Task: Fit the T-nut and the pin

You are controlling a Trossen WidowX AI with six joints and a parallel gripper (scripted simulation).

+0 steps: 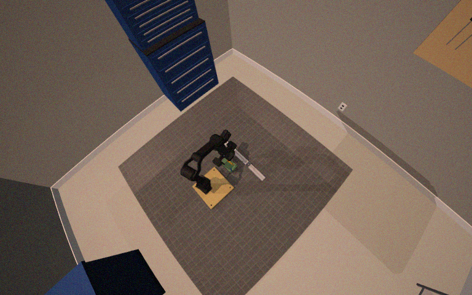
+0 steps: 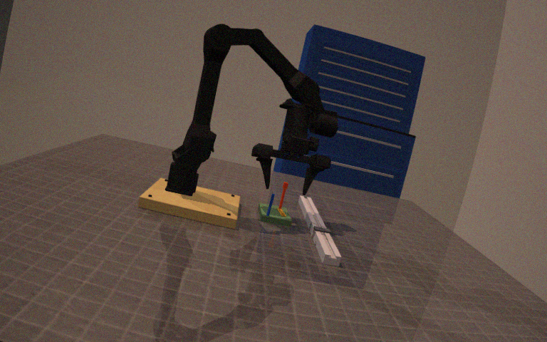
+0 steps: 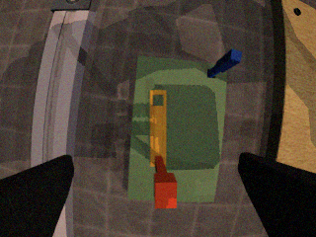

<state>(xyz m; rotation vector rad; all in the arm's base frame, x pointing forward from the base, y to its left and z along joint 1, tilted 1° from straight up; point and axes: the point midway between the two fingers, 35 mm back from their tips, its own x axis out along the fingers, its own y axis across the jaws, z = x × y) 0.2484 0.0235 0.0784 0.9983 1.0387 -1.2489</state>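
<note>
My gripper tip is 20 mm to the left of the brass T-nut and 20 mm above it. Round my gripper tip: green tray 60 mm below, 40 mm to the right, 30 mm behind; blue pin 60 mm to the right, 40 mm below, 40 mm behind.
</note>
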